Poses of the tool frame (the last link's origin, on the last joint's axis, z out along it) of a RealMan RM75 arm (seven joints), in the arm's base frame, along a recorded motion.
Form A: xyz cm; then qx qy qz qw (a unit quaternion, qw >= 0).
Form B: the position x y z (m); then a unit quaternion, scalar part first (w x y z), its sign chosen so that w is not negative. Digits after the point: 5 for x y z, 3 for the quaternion.
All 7 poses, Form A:
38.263 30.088 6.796 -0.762 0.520 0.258 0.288
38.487 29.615 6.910 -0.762 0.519 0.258 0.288
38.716 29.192 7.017 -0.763 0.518 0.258 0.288
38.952 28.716 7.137 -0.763 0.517 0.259 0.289
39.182 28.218 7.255 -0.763 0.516 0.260 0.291
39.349 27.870 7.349 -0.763 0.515 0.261 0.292
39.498 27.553 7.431 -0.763 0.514 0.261 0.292
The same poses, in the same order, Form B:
0.38263 0.30088 0.06796 0.288 -0.762 0.520 0.258
0.38487 0.29615 0.06910 0.288 -0.762 0.519 0.258
0.38716 0.29192 0.07017 0.288 -0.763 0.518 0.258
0.38952 0.28716 0.07137 0.289 -0.763 0.517 0.259
0.39182 0.28218 0.07255 0.291 -0.763 0.516 0.260
0.39349 0.27870 0.07349 0.292 -0.763 0.515 0.261
0.39498 0.27553 0.07431 0.292 -0.763 0.514 0.261

